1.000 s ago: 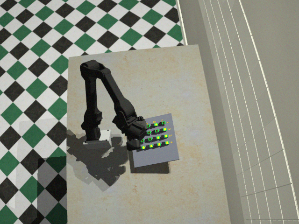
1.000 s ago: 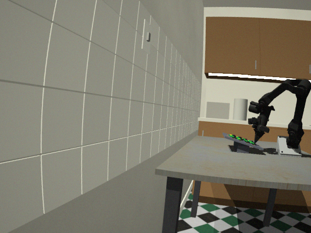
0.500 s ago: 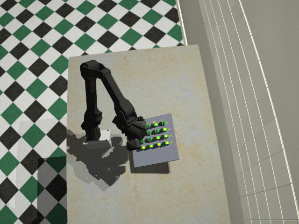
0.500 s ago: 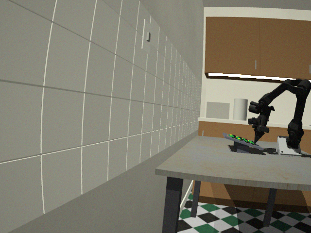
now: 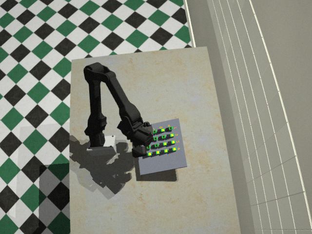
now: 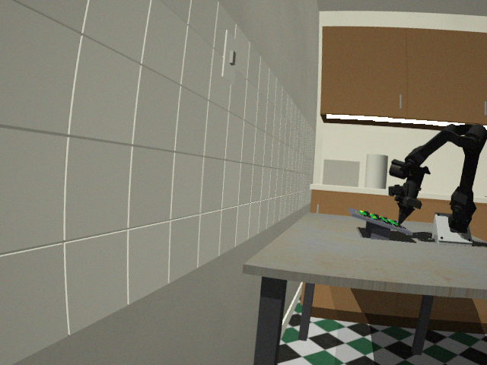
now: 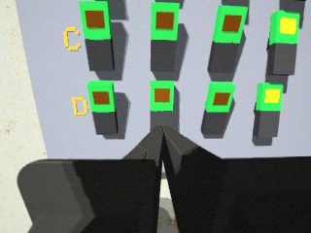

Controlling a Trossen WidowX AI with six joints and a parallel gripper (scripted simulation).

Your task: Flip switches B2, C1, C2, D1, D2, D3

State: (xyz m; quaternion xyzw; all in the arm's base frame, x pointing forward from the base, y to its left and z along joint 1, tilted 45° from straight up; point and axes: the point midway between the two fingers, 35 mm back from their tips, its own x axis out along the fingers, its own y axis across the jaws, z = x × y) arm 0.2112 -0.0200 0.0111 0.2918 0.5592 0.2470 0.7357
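Right now my hand is 3 cm to the left of the switch D3, 3 cm above it and 2 cm short of it. The rest, counted from my hand: switch B2: 10 cm ahead, 1 cm below; switch B1: 10 cm ahead, 4 cm to the left, 1 cm below; switch C3: 6 cm ahead, 3 cm to the right, 2 cm below.
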